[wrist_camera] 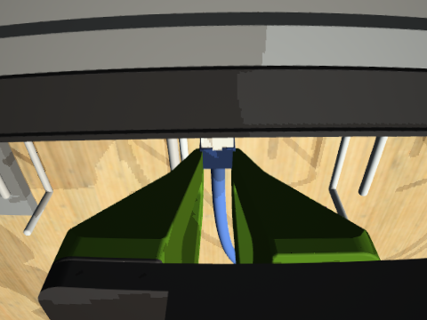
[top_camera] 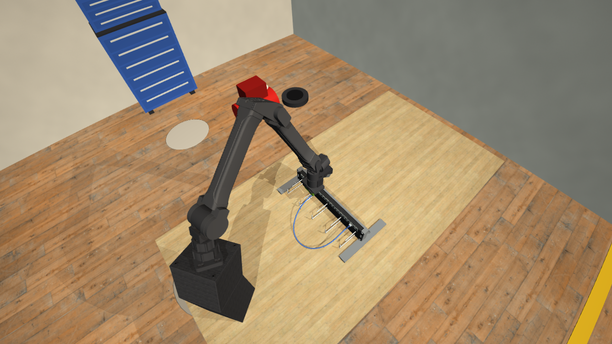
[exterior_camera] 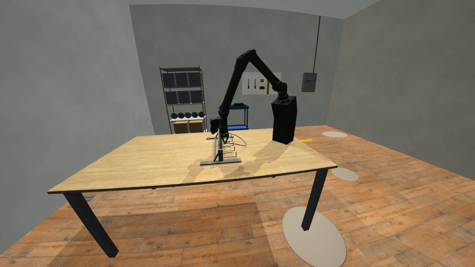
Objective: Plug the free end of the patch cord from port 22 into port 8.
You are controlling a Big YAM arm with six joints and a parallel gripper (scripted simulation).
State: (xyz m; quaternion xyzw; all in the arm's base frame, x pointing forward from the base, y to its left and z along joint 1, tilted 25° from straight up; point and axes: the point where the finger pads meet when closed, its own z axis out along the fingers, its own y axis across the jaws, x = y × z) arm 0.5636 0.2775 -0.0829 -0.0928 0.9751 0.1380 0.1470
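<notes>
Right now my hand is 20 mm short of the cord plug and 10 mm to the right of it.
</notes>
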